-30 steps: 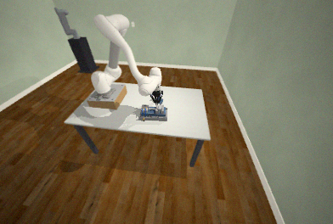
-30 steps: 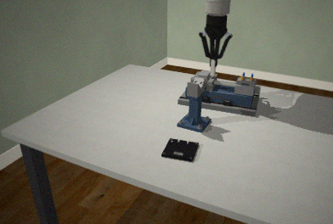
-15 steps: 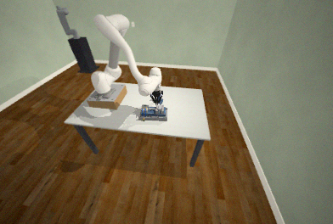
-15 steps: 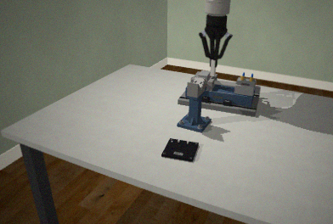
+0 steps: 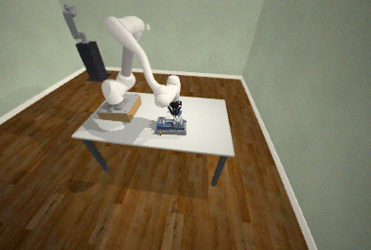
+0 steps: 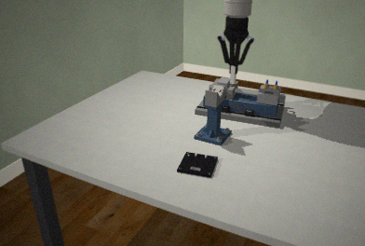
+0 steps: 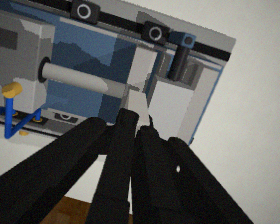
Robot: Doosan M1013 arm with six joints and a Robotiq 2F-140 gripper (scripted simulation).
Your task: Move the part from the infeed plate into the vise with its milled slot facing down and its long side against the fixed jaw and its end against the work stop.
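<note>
Right now the part is 5 cm below my hand and 3 cm ahead of it. Round my hand: cylinder rod 6 cm below, 5 cm behind, 1 cm to the right; fixed jaw 6 cm below, 6 cm ahead, 1 cm to the left; work stop 5 cm to the left, 5 cm below, 3 cm ahead.
</note>
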